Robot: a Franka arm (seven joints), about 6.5 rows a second.
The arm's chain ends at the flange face. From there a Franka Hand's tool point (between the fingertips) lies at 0.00 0.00 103.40 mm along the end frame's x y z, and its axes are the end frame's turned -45 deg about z.
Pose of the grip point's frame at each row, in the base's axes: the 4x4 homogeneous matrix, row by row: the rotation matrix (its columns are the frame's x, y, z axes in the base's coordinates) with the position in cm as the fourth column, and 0 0 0 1 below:
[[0.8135 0.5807 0.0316 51.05], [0.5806 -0.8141 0.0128 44.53], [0.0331 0.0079 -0.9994 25.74], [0 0 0 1]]
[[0.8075 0.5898 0.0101 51.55], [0.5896 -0.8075 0.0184 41.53], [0.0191 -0.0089 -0.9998 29.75], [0 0 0 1]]
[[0.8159 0.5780 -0.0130 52.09], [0.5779 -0.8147 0.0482 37.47], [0.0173 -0.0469 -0.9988 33.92], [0 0 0 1]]
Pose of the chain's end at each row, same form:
[[0.9858 -0.1646 0.0316 50.72], [-0.1651 -0.9862 0.0128 44.40], [0.0290 -0.0178 -0.9994 36.07], [0 0 0 1]]
[[0.9880 -0.1539 0.0101 51.45], [-0.1541 -0.9879 0.0184 41.34], [0.0072 -0.0198 -0.9998 40.09], [0 0 0 1]]
[[0.9856 -0.1682 -0.0130 52.22], [-0.1674 -0.9847 0.0482 36.97], [-0.0209 -0.0454 -0.9988 44.25], [0 0 0 1]]

